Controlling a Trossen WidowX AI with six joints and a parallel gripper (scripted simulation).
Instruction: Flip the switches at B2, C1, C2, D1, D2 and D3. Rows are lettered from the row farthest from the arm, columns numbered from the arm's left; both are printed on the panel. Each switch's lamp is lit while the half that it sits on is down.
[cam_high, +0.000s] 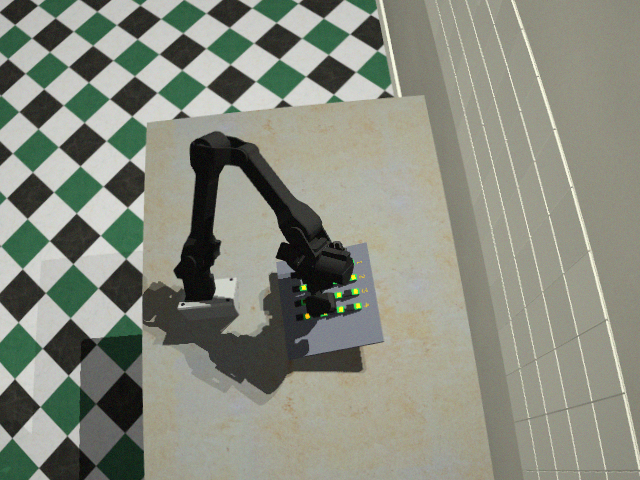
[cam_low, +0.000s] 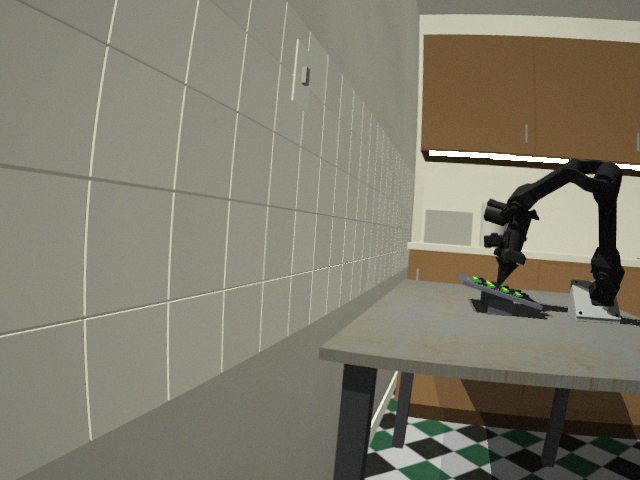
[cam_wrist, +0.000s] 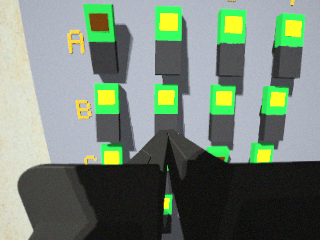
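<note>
My hand is 30 mm above the switch B2 and 20 mm short of it. From my hand the other things lie so: switch A2 (60 mm ahead, 30 mm below); switch B1 (40 mm to the left, 30 mm below, 20 mm ahead); switch C3 (40 mm to the right, 40 mm below, 20 mm behind).
</note>
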